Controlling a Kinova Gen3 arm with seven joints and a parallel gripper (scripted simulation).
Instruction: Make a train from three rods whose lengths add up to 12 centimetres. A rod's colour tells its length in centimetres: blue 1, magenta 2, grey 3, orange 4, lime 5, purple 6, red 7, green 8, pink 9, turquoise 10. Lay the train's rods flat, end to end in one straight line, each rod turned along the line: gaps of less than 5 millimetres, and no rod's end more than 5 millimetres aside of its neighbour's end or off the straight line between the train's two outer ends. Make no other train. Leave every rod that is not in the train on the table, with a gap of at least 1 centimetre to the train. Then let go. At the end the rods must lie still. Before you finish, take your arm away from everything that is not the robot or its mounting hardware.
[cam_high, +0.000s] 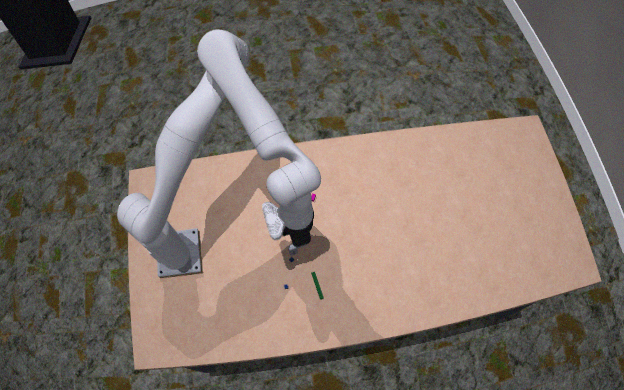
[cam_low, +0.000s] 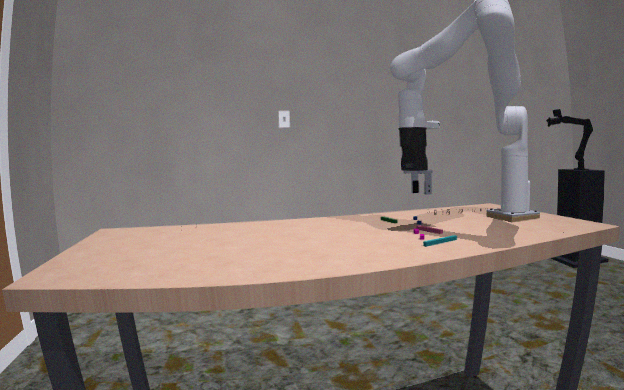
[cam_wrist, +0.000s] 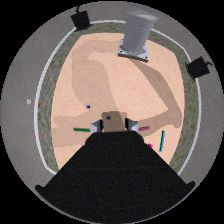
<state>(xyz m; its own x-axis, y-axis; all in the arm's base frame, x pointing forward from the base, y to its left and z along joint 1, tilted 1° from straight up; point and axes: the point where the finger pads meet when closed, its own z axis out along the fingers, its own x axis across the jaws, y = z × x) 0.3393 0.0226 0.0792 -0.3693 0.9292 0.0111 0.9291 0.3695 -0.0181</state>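
Right now my hand is 100 mm above the pink rod, 90 mm to the right of it and 10 mm short of it. Also, from my hand: turquoise rod 230 mm to the left, 100 mm below, 30 mm ahead; then green rod 100 mm below, 90 mm to the right, 70 mm ahead.
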